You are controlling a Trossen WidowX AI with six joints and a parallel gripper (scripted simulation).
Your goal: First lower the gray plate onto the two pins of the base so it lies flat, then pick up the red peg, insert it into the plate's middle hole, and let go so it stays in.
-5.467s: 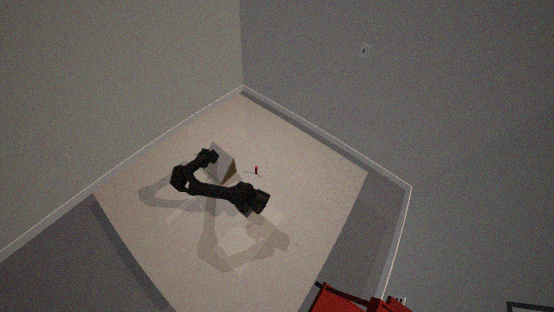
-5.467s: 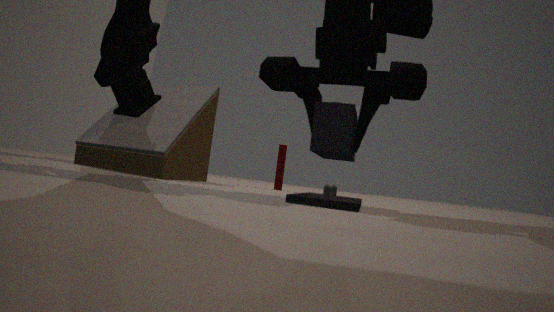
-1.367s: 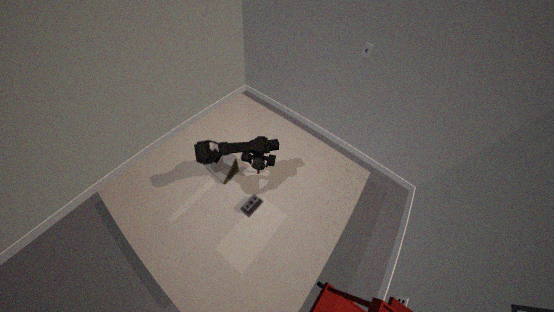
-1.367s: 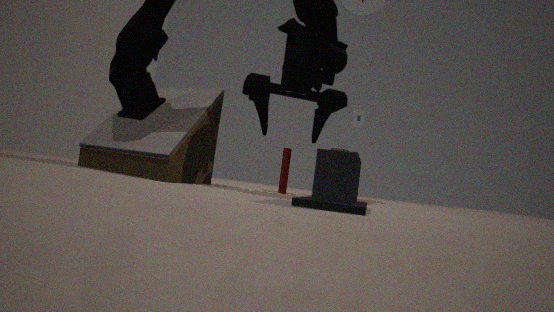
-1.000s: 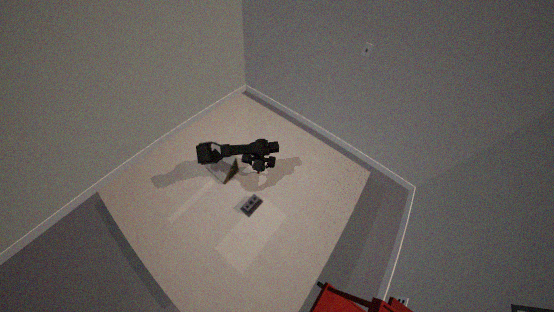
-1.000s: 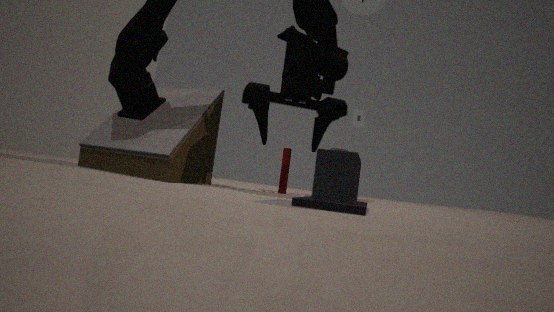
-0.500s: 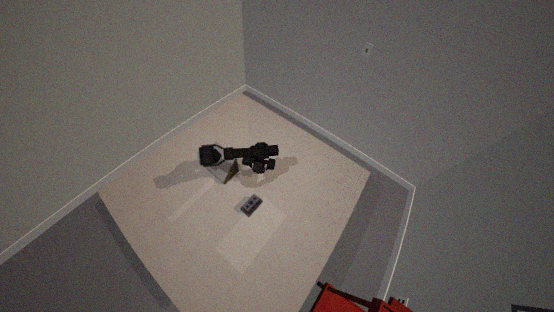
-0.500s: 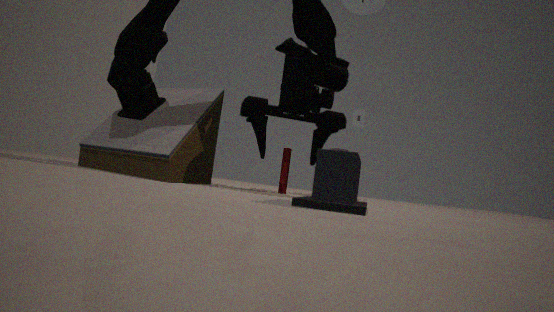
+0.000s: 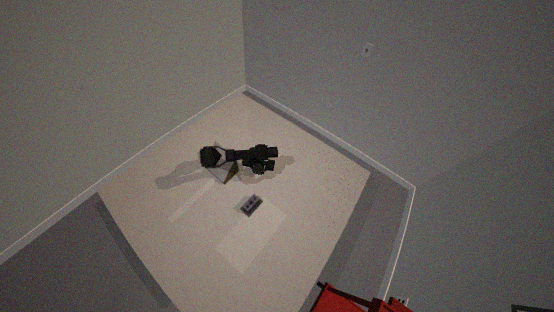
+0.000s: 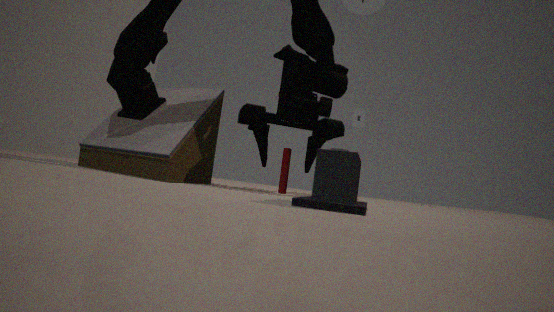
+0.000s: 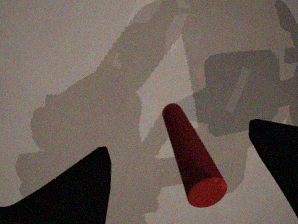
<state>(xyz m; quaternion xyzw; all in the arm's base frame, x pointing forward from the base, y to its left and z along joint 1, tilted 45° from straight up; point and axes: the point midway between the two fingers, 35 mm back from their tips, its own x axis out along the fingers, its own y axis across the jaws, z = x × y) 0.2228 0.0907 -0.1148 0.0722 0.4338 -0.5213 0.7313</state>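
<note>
Now: gripper tip right at the red peg. The rest, counted from my gripper tip: gray plate (13 cm ahead, 18 cm to the right); dark base (12 cm ahead, 18 cm to the right, 3 cm below).
</note>
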